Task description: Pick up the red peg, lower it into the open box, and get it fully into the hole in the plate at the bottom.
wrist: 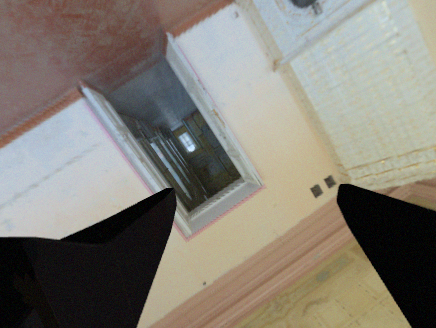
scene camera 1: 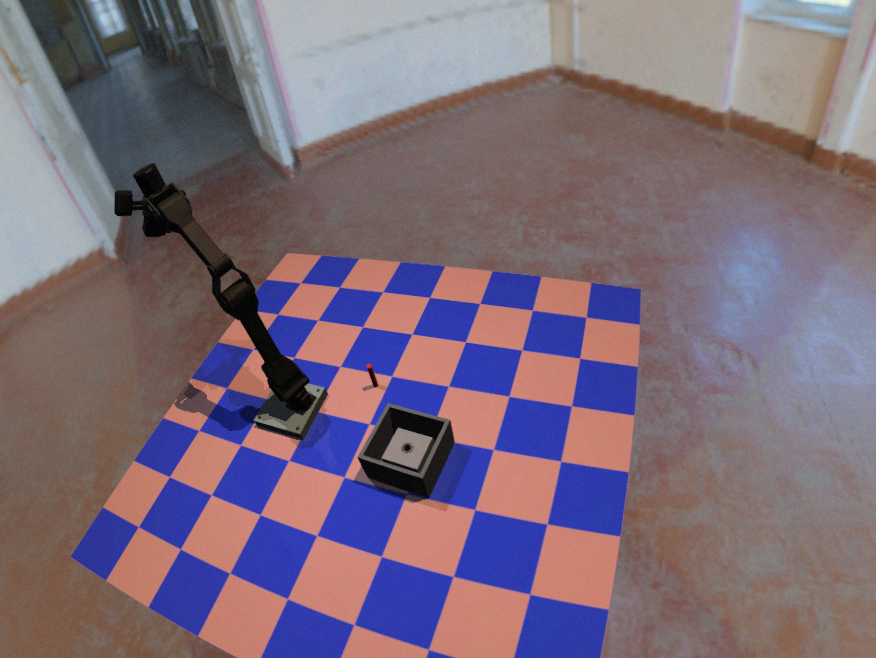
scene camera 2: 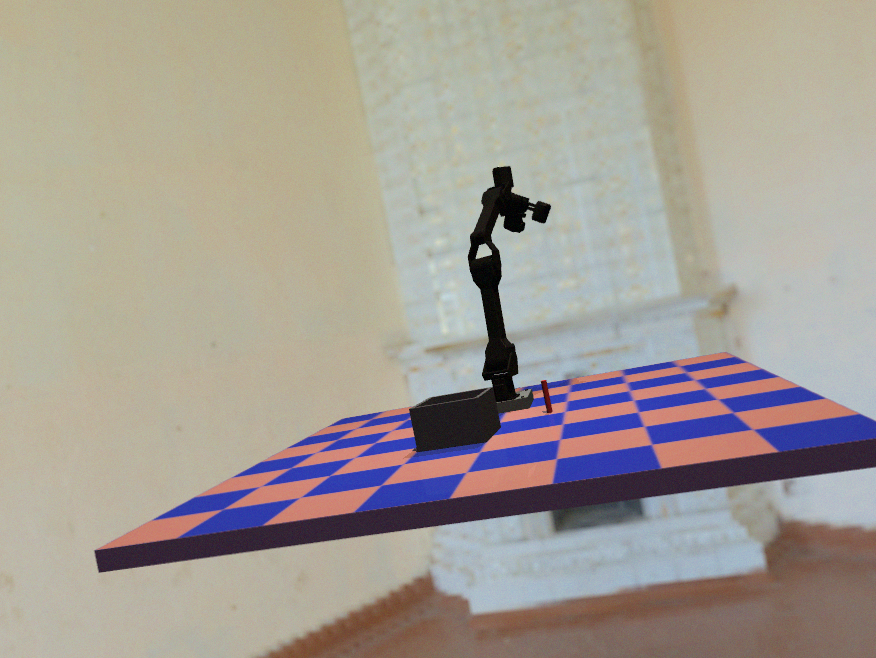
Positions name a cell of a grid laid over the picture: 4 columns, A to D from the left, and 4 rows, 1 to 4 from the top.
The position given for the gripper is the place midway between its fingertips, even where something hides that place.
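Observation:
The gripper (scene camera 1: A2), (scene camera 2: C2), (wrist: C3) is visible. Also visible: a dark box (scene camera 1: B3), (scene camera 2: C3), and a grey plate (scene camera 1: B3). In the wrist view the dark box is out of frame; the grey plate is out of frame in the wrist view too.

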